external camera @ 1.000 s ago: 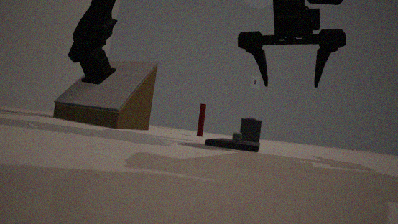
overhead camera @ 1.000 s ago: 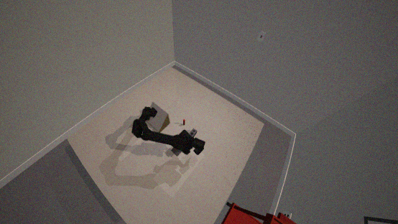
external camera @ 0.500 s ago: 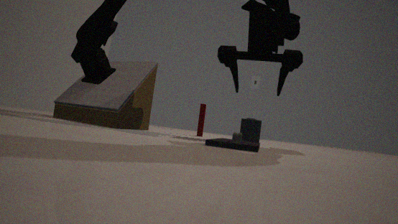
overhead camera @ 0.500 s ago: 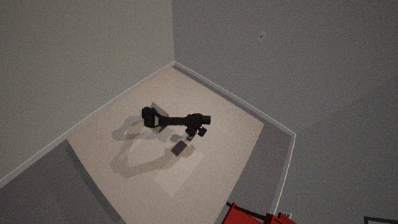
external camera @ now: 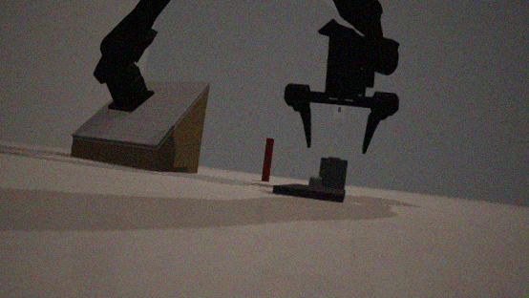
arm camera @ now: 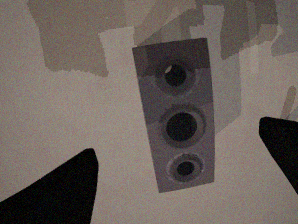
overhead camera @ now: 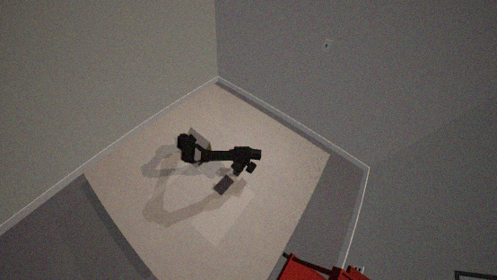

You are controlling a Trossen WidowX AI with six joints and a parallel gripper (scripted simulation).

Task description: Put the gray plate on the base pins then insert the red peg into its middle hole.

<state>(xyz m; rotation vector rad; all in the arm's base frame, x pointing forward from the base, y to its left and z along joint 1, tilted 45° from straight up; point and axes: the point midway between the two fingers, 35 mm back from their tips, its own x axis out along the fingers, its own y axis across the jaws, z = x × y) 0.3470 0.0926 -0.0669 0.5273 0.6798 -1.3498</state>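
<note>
My gripper tip is 30 mm above the gray plate. Also, from my gripper tip: red peg (130 mm behind, 30 mm to the left, 30 mm below); then dark base (150 mm to the right, 60 mm below).
</note>
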